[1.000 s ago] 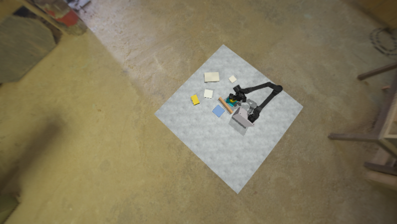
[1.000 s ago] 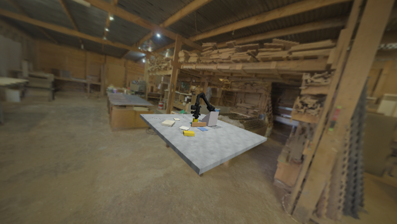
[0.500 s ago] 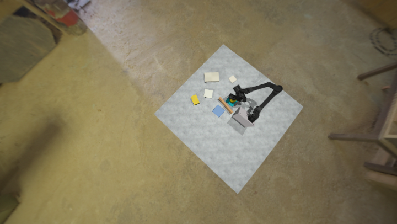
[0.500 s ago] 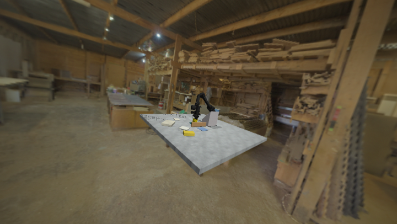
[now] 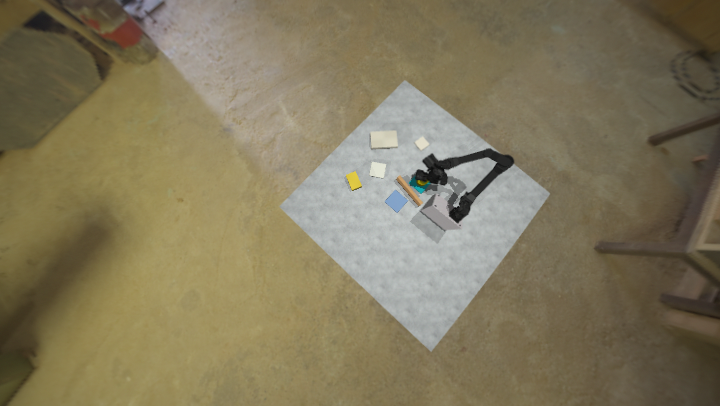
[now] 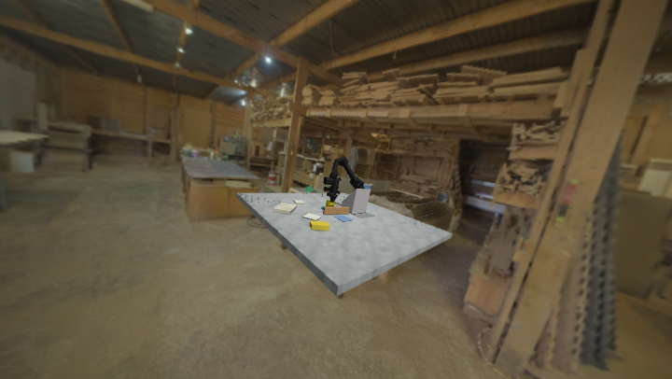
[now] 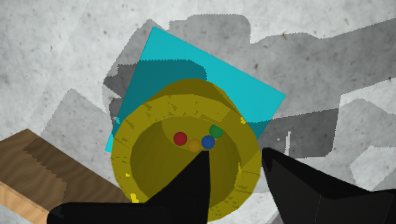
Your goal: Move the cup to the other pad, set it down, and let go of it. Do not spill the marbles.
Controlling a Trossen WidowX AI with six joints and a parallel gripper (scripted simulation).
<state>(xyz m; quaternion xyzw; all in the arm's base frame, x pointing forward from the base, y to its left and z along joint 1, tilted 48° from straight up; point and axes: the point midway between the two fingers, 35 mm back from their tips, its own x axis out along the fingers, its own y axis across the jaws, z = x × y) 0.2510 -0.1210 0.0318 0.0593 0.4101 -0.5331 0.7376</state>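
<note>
My gripper tip is now 20 mm short of the yellow cup, 10 mm to the right of it and 20 mm above it. The rest, counted from my gripper tip: blue pad (50 mm ahead, 220 mm to the left, 60 mm below); then cyan pad (30 mm ahead, 20 mm to the left, 60 mm below); then wooden bar (40 mm ahead, 120 mm to the left, 30 mm below).
</note>
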